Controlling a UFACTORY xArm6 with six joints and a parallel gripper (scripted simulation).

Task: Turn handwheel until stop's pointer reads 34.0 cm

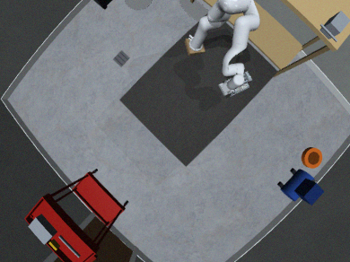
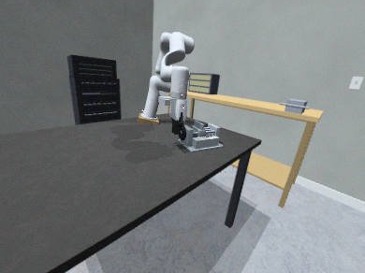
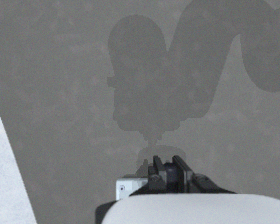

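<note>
My hand is 5 cm short of the sliding stop, 13 cm to the right of it and 1 cm above it. Round my hand: upright knob (1 cm to the left); handwheel (1 cm ahead, 2 cm to the left, 1 cm below).
</note>
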